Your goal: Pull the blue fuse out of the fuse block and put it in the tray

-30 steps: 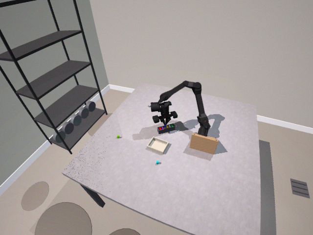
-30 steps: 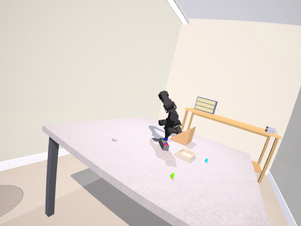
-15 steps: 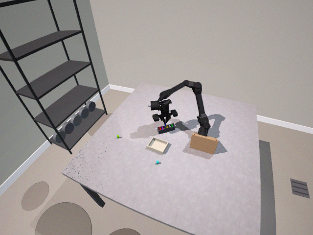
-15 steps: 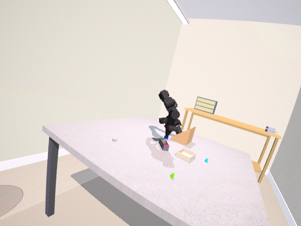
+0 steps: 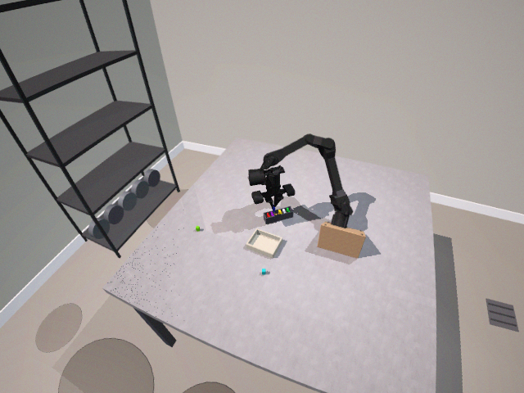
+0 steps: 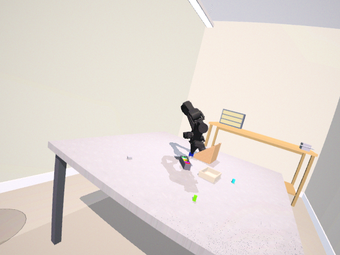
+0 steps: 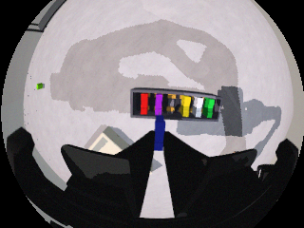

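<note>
The cream tray lies 3 cm behind my gripper tip, 15 cm to the left of it and 10 cm below it. Also, from my gripper tip: blue fuse: 1 cm below.
</note>
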